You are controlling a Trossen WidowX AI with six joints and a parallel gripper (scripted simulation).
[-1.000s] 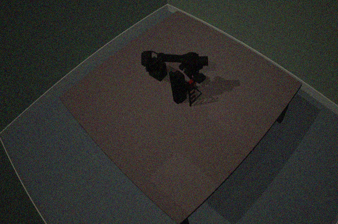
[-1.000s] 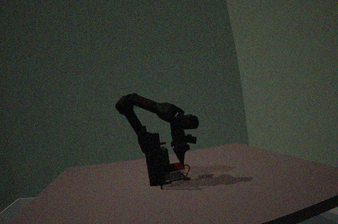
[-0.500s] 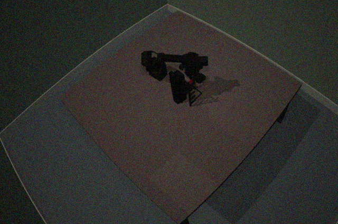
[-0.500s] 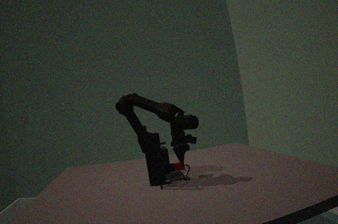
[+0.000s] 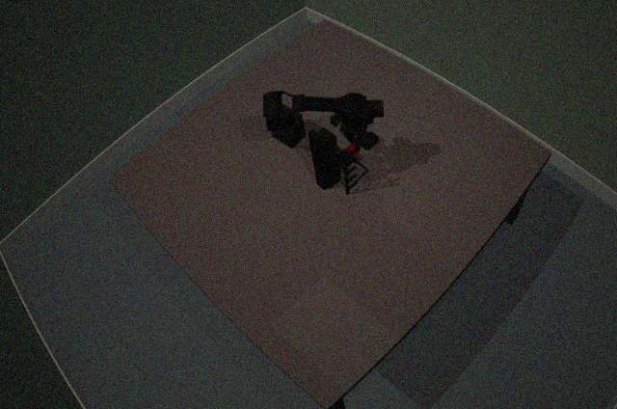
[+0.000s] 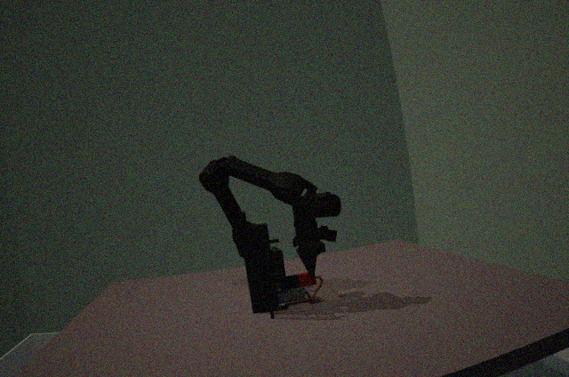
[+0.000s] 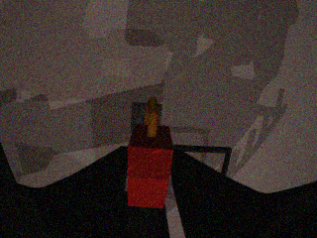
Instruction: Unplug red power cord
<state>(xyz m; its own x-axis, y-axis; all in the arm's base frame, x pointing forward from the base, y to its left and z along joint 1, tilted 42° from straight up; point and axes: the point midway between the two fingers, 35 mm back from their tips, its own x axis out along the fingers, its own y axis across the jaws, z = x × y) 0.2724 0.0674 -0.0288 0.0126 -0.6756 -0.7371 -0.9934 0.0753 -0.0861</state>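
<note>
My gripper tip is now 30 mm to the left of the red plug.
</note>
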